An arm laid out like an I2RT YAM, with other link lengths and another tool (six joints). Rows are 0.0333 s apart.
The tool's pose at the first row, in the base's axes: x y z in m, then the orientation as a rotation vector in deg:
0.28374, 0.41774, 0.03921, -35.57, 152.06, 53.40
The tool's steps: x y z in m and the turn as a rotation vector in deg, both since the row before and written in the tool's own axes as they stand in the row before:
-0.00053, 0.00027, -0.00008, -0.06, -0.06, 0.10
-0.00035, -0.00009, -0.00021, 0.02, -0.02, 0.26
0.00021, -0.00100, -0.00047, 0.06, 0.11, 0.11
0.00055, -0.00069, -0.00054, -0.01, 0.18, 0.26
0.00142, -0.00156, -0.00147, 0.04, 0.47, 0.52
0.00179, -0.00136, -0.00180, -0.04, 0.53, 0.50
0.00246, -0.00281, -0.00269, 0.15, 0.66, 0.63
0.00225, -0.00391, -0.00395, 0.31, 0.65, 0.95
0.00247, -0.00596, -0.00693, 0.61, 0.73, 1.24
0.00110, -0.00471, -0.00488, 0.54, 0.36, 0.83
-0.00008, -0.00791, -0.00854, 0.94, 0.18, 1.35
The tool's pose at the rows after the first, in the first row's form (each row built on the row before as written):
0.28407, 0.41804, 0.03961, -35.42, 152.04, 53.51
0.28440, 0.41795, 0.03985, -35.07, 152.17, 53.55
0.28464, 0.41688, 0.03960, -34.99, 152.35, 53.49
0.28442, 0.41588, 0.03944, -34.77, 152.65, 53.56
0.28375, 0.41341, 0.03921, -34.39, 153.36, 53.62
0.28262, 0.41076, 0.03922, -34.09, 154.09, 53.78
0.28146, 0.40631, 0.03892, -33.66, 155.06, 53.70
0.28086, 0.40035, 0.03911, -32.77, 156.24, 53.47
0.28069, 0.39099, 0.04051, -31.48, 157.73, 52.87
0.28129, 0.38422, 0.04149, -30.50, 158.65, 52.27
0.28395, 0.37318, 0.04405, -28.65, 159.79, 51.20

